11 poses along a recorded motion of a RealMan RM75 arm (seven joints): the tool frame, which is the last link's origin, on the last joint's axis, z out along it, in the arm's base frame.
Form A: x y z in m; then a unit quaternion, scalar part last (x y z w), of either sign.
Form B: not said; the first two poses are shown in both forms.
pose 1, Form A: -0.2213, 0.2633, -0.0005, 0.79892, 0.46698, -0.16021, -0.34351
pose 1, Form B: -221.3, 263.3, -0.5, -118.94, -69.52, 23.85
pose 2, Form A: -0.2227, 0.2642, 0.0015, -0.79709, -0.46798, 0.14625, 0.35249
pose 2, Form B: -222.7, 264.2, 1.5, -118.16, -69.37, 21.68
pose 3, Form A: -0.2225, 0.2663, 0.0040, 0.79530, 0.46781, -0.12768, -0.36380
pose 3, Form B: -222.5, 266.3, 4.0, -117.26, -68.97, 18.82
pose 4, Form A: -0.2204, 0.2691, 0.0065, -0.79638, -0.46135, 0.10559, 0.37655
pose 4, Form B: -220.4, 269.1, 6.5, -116.71, -67.61, 15.47
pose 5, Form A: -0.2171, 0.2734, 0.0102, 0.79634, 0.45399, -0.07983, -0.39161
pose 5, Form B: -217.1, 273.4, 10.2, -115.88, -66.06, 11.62
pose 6, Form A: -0.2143, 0.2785, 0.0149, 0.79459, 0.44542, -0.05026, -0.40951
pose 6, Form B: -214.3, 278.5, 14.9, -114.66, -64.28, 7.25
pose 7, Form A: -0.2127, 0.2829, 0.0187, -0.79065, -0.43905, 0.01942, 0.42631
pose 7, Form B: -212.7, 282.9, 18.7, -113.22, -62.87, 2.78
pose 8, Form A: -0.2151, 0.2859, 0.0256, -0.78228, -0.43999, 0.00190, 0.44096
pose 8, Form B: -215.1, 285.9, 25.6, -111.28, -62.59, 0.27
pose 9, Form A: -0.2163, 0.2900, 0.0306, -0.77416, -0.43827, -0.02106, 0.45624
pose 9, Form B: -216.3, 290.0, 30.6, -109.37, -61.91, -2.98
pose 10, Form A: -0.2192, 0.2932, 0.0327, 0.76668, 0.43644, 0.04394, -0.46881
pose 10, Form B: -219.2, 293.2, 32.7, -107.70, -61.31, -6.17
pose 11, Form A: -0.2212, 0.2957, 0.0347, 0.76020, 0.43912, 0.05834, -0.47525
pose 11, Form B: -221.2, 295.7, 34.7, -106.49, -61.51, -8.17
